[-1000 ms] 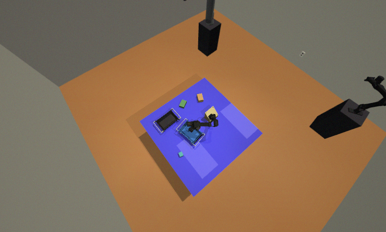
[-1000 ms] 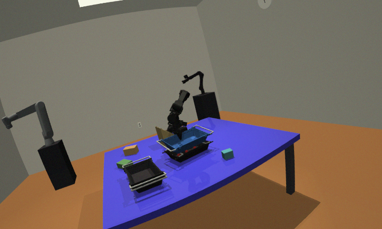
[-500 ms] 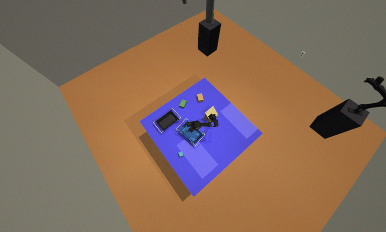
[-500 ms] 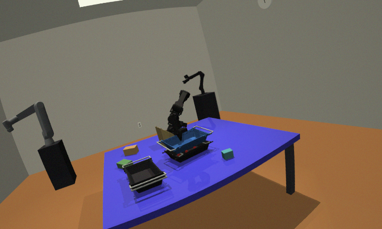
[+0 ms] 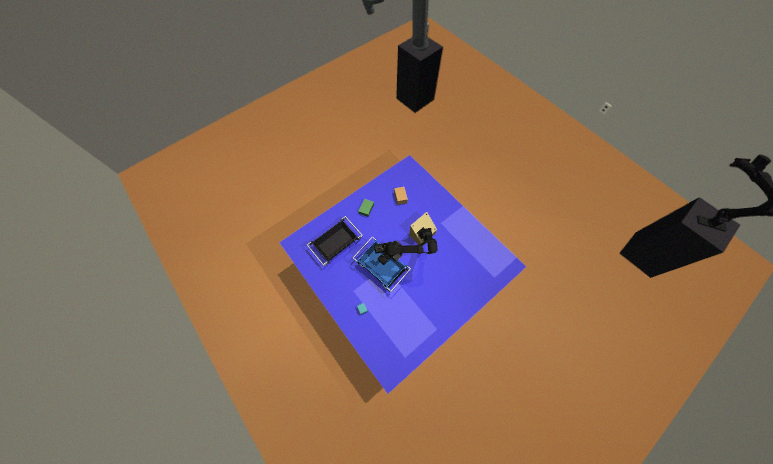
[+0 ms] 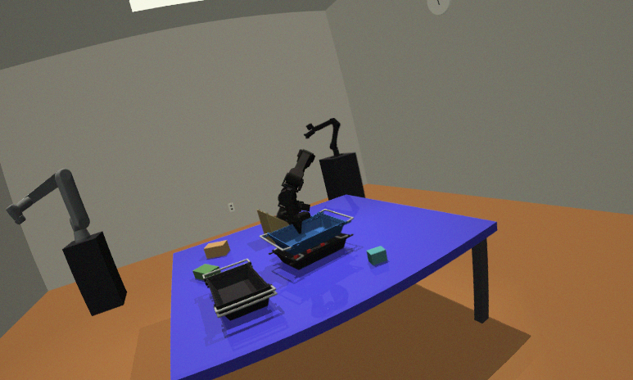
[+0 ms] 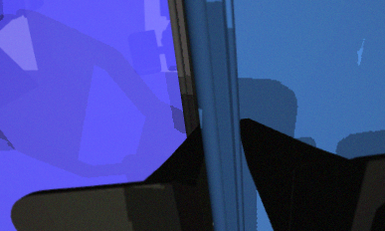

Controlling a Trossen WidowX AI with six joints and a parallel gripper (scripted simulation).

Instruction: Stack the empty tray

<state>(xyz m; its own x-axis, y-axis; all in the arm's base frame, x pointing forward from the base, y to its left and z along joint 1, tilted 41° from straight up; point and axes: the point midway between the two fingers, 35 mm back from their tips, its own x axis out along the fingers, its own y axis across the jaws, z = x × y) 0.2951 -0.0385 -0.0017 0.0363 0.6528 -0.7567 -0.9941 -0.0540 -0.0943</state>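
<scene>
The blue tray is 80 mm ahead of my gripper tip, 20 mm above it and 10 mm to the left of it. From my gripper tip the other things lie so: teal block 370 mm ahead, 130 mm to the left, 70 mm below; orange block 430 mm behind, 330 mm to the right, 60 mm below; green block 440 mm to the right, 160 mm behind, 70 mm below.
</scene>
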